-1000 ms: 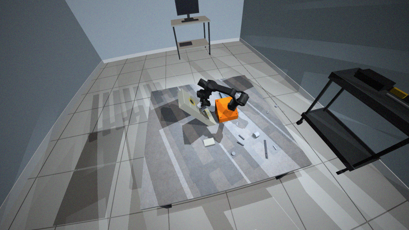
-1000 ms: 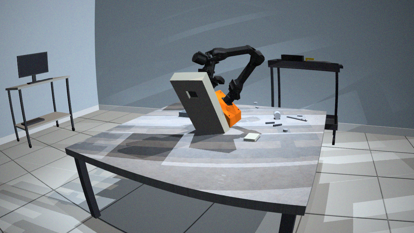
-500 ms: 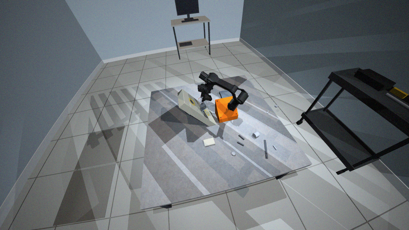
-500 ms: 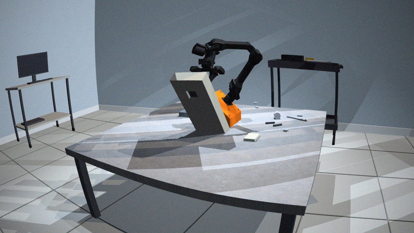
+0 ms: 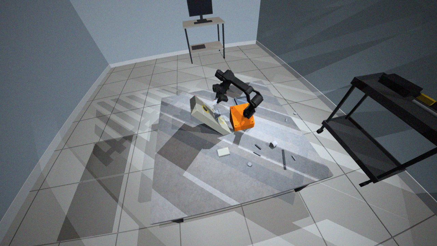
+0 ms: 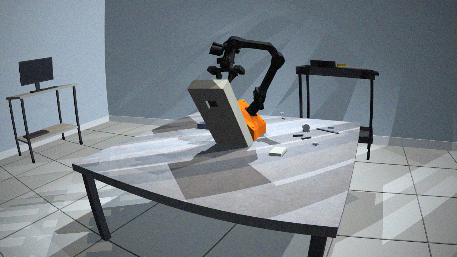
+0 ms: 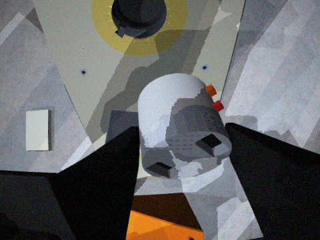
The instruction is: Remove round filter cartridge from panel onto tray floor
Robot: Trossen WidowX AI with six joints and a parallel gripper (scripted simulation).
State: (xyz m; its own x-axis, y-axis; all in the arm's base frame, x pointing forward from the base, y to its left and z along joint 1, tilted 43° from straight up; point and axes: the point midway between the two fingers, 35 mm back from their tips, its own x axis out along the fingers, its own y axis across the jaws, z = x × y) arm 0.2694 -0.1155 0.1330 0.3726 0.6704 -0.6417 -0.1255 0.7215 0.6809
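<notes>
My gripper tip is 290 mm to the left of the low grey tray, 290 mm past it and 290 mm above it. Also, from my gripper tip: beige service panel 120 mm below, 60 mm ahead, 30 mm to the left; then grey round filter cartridge right at my gripper tip; then beige block 300 mm below, 290 mm to the left, 10 mm behind.
</notes>
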